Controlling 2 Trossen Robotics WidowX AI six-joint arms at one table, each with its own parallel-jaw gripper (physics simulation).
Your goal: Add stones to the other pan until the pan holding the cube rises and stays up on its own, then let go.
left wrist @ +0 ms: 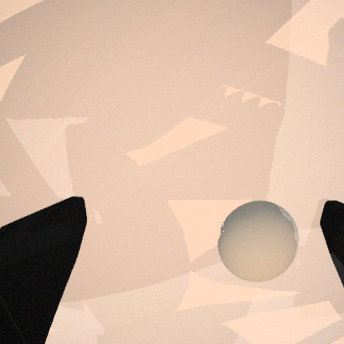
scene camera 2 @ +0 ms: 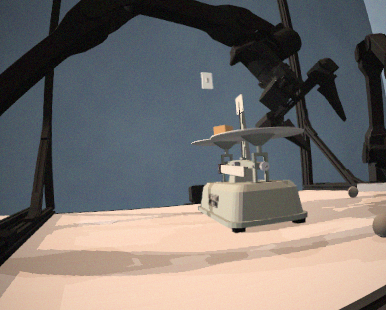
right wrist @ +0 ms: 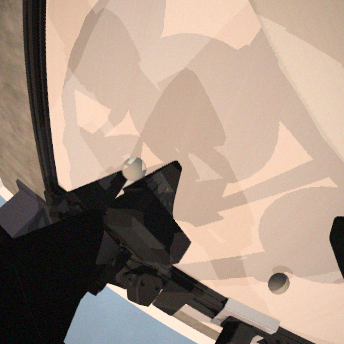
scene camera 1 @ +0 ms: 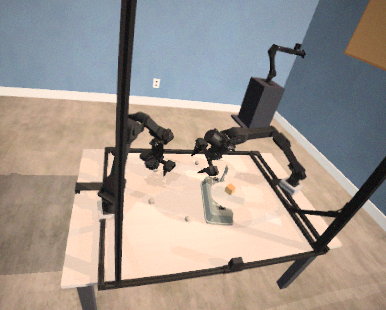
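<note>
I can see my right gripper and a grey balance scale, and my left gripper is in view too, open and holding nothing. My left gripper also shows in the right wrist view, and my right gripper also shows in the right wrist view.
</note>
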